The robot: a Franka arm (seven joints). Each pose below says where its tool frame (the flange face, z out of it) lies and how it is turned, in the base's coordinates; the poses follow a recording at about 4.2 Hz.
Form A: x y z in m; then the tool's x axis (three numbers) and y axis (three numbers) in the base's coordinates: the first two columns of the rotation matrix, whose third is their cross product.
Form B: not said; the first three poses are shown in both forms.
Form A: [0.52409, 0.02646, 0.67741, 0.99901, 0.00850, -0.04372, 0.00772, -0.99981, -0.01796]
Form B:
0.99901, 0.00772, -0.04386, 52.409
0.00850, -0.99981, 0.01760, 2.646
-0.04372, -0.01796, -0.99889, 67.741
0, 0, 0, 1

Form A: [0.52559, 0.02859, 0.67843, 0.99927, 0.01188, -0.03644, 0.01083, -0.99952, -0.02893]
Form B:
0.99927, 0.01083, -0.03677, 52.559
0.01188, -0.99952, 0.02851, 2.859
-0.03644, -0.02893, -0.99892, 67.843
0, 0, 0, 1

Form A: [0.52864, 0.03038, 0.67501, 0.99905, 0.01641, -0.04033, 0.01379, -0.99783, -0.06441]
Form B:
0.99905, 0.01379, -0.04130, 52.864
0.01641, -0.99783, 0.06379, 3.038
-0.04033, -0.06441, -0.99711, 67.501
0, 0, 0, 1

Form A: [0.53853, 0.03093, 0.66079, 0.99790, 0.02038, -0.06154, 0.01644, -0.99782, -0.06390]
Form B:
0.99790, 0.01644, -0.06271, 53.853
0.02038, -0.99782, 0.06275, 3.093
-0.06154, -0.06390, -0.99606, 66.079
0, 0, 0, 1

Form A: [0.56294, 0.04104, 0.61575, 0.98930, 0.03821, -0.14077, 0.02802, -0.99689, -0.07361]
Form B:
0.98930, 0.02802, -0.14314, 56.294
0.03821, -0.99689, 0.06888, 4.104
-0.14077, -0.07361, -0.98729, 61.575
0, 0, 0, 1

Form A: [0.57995, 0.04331, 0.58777, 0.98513, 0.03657, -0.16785, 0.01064, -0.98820, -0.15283]
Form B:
0.98513, 0.01064, -0.17146, 57.995
0.03657, -0.98820, 0.14877, 4.331
-0.16785, -0.15283, -0.97389, 58.777
0, 0, 0, 1

